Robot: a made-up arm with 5 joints. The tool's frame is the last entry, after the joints.
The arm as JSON. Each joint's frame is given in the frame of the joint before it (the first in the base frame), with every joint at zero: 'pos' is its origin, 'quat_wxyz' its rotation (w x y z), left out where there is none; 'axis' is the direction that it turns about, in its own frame. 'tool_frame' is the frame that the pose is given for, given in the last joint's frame.
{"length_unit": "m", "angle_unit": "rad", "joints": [
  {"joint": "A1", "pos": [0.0, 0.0, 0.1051], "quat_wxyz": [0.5, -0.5, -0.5, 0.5], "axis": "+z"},
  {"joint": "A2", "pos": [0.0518, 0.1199, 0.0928], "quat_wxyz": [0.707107, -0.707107, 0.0, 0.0], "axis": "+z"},
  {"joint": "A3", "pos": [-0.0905, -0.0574, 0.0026], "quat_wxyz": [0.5, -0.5, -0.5, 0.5], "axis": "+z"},
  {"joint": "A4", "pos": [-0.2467, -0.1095, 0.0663], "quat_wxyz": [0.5, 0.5, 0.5, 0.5], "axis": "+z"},
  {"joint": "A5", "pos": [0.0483, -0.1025, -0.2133], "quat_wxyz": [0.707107, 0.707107, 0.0, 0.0], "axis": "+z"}
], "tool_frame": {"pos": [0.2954, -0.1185, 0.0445], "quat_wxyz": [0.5, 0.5, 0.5, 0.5]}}
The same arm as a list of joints. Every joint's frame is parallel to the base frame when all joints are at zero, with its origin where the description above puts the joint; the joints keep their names.
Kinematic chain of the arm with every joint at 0, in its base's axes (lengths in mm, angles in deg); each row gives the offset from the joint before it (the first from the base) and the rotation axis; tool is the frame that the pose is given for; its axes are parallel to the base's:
A1: xyz 0 0 105.1 axis -x
A2: xyz -92.8 51.8 -119.9 axis -z
A3: xyz -57.4 -90.5 -2.6 axis -y
A4: xyz -246.7 -66.3 -109.5 axis +x
A5: xyz -213.3 102.5 48.3 axis +y
tool: xyz -118.5 44.5 295.4

